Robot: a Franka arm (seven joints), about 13 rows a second.
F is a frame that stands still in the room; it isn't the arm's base.
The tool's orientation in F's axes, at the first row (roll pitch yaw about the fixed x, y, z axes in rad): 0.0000, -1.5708, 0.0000
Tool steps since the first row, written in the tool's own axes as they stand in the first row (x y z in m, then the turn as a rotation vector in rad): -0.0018, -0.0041, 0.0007, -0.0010, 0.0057, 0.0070; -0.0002, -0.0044, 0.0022, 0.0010, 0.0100, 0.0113; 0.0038, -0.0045, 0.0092, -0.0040, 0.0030, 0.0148; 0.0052, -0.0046, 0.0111, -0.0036, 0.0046, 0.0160; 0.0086, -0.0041, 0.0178, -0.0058, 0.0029, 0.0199; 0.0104, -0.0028, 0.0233, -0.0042, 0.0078, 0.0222; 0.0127, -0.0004, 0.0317, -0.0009, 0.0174, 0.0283; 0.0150, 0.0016, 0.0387, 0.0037, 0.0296, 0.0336; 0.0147, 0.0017, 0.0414, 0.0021, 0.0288, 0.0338
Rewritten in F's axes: -0.0007, -0.0041, -0.0018, -0.0070, 0.0057, -0.0010; -0.0022, -0.0044, -0.0002, -0.0113, 0.0100, 0.0010; -0.0092, -0.0045, 0.0038, -0.0148, 0.0030, -0.0040; -0.0111, -0.0046, 0.0052, -0.0160, 0.0046, -0.0036; -0.0178, -0.0041, 0.0086, -0.0199, 0.0029, -0.0058; -0.0233, -0.0028, 0.0104, -0.0222, 0.0078, -0.0042; -0.0317, -0.0004, 0.0127, -0.0283, 0.0174, -0.0009; -0.0387, 0.0016, 0.0150, -0.0336, 0.0296, 0.0037; -0.0414, 0.0017, 0.0147, -0.0338, 0.0288, 0.0021
